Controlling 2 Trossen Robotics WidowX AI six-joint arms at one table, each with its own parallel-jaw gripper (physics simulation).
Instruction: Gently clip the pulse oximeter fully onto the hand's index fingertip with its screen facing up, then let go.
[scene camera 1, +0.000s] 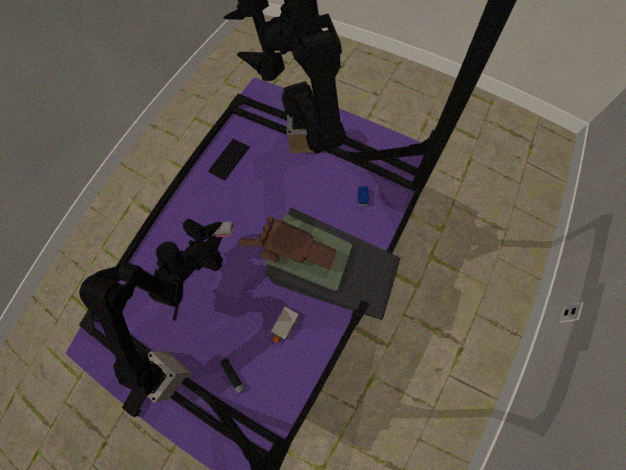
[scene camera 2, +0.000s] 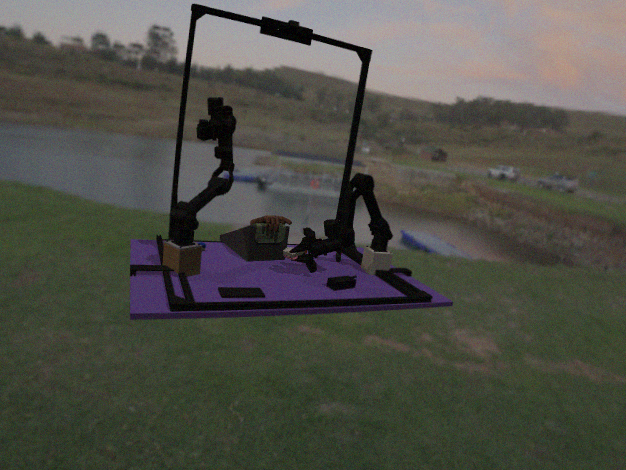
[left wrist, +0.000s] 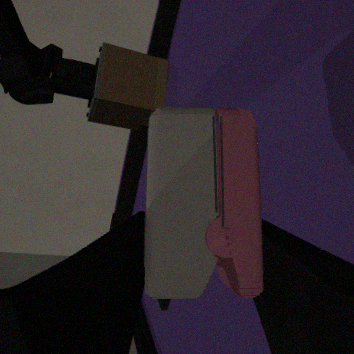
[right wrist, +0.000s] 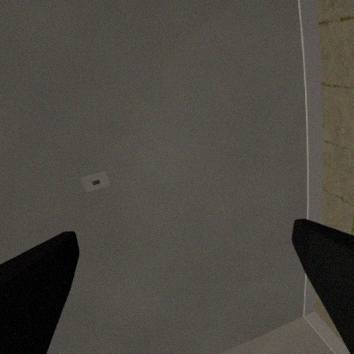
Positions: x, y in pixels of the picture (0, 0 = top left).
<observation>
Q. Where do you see my right gripper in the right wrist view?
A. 186, 236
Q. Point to my left gripper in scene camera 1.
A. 222, 226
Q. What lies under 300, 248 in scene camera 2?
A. My left gripper.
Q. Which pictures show my right gripper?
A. Scene camera 1, scene camera 2 and the right wrist view only.
</observation>
